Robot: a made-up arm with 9 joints. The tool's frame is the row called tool.
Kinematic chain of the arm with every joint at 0, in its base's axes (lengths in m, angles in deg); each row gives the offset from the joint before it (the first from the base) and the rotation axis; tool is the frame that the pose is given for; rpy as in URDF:
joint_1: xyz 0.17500 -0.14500 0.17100 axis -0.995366 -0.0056 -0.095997
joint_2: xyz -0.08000 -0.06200 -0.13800 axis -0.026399 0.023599 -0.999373
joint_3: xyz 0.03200 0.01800 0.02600 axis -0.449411 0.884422 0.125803
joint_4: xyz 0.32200 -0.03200 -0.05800 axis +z
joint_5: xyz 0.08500 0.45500 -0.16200 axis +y
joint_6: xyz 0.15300 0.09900 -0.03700 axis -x
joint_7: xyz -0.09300 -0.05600 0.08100 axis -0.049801 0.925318 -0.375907
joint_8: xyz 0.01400 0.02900 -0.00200 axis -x
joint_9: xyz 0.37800 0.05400 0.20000 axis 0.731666 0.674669 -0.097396
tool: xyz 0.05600 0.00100 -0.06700 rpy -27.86 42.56 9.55
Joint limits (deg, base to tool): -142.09..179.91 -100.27..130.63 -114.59..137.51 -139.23..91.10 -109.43..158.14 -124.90..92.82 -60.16..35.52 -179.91..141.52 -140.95..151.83
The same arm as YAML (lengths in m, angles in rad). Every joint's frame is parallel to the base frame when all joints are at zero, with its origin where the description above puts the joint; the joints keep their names.
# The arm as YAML. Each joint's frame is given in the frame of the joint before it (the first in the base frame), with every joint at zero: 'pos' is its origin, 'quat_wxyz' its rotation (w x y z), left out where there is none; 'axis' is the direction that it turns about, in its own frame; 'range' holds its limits. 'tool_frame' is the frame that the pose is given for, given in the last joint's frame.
length_unit: m
angle_unit: rad
joints:
  - joint: joint_1
    pos: [0.175, -0.145, 0.171]
    axis: [-0.995366, -0.0056, -0.095997]
    range: [-2.4799, 3.14]
  - joint: joint_2
    pos: [-0.08, -0.062, -0.138]
    axis: [-0.026399, 0.023599, -0.999373]
    range: [-1.75, 2.2799]
  - joint: joint_3
    pos: [0.032, 0.018, 0.026]
    axis: [-0.449411, 0.884422, 0.125803]
    range: [-2.0, 2.4]
  - joint: joint_4
    pos: [0.322, -0.032, -0.058]
    axis: [0.0, 0.0, 1.0]
    range: [-2.43, 1.59]
  - joint: joint_5
    pos: [0.085, 0.455, -0.162]
    axis: [0.0, 1.0, 0.0]
    range: [-1.9099, 2.7601]
  - joint: joint_6
    pos: [0.153, 0.099, -0.037]
    axis: [-1.0, 0.0, 0.0]
    range: [-2.1799, 1.62]
  - joint: joint_7
    pos: [-0.093, -0.056, 0.081]
    axis: [-0.049801, 0.925318, -0.375907]
    range: [-1.05, 0.6199]
  - joint: joint_8
    pos: [0.014, 0.029, -0.002]
    axis: [-1.0, 0.0, 0.0]
    range: [-3.14, 2.47]
  - joint: joint_9
    pos: [0.378, 0.054, 0.2]
    axis: [0.731666, 0.674669, -0.097396]
    range: [-2.46, 2.6499]
tool_frame:
  pos: [0.056, 0.001, -0.067]
  quat_wxyz: [0.894002, -0.252866, 0.332357, 0.162352]

